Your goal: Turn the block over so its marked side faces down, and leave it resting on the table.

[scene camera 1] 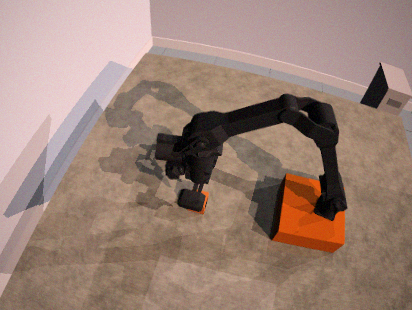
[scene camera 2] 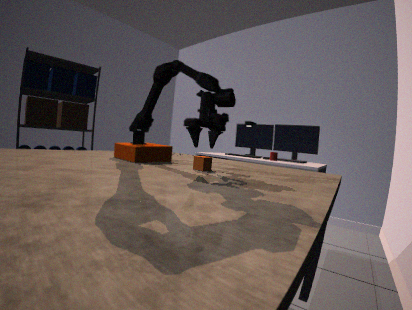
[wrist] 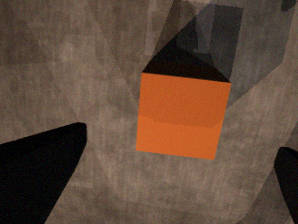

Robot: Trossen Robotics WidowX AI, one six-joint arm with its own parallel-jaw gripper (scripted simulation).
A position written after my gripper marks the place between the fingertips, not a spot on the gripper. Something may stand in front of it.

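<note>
My gripper (scene camera 1: 198, 192) is open, and it's holding nothing. You can find the gripper in the wrist view (wrist: 181, 144) too, and in scene camera 2 (scene camera 2: 204, 148). I can also see an orange block (wrist: 180, 111).
</note>
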